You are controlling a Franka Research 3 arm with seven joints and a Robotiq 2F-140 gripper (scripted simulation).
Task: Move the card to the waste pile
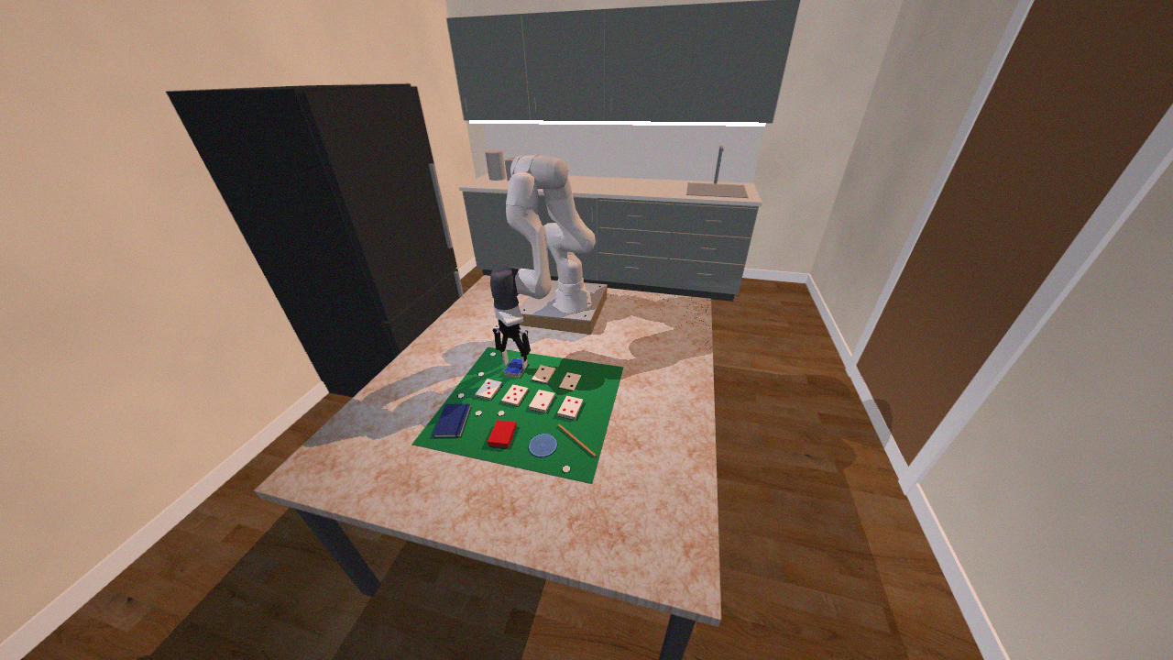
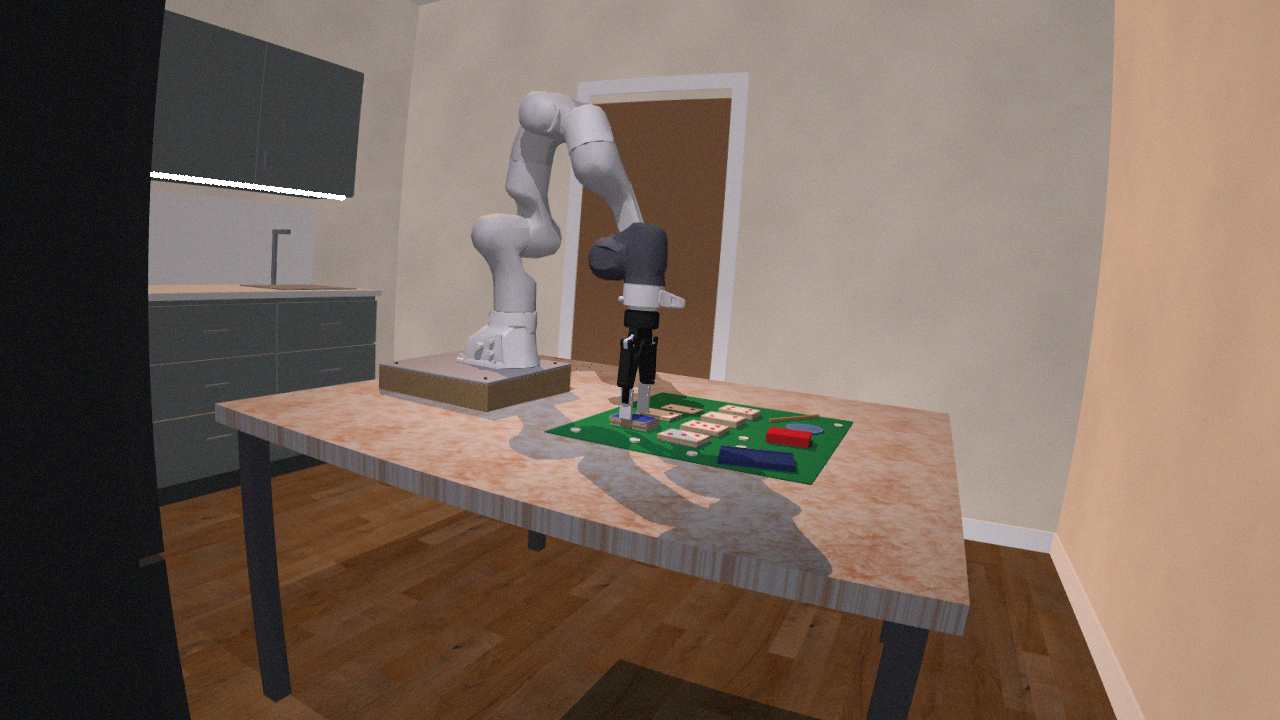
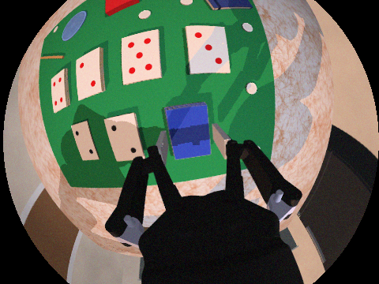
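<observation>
My gripper is now 23 cm to the right of the black-pip card, 5 cm short of it and 5 cm above it. Round my hand: green mat 17 cm ahead, 10 cm to the left, 6 cm below; then dark blue box 29 cm ahead, 14 cm to the right, 4 cm below; then red box 33 cm ahead, 5 cm to the left, 4 cm below.
</observation>
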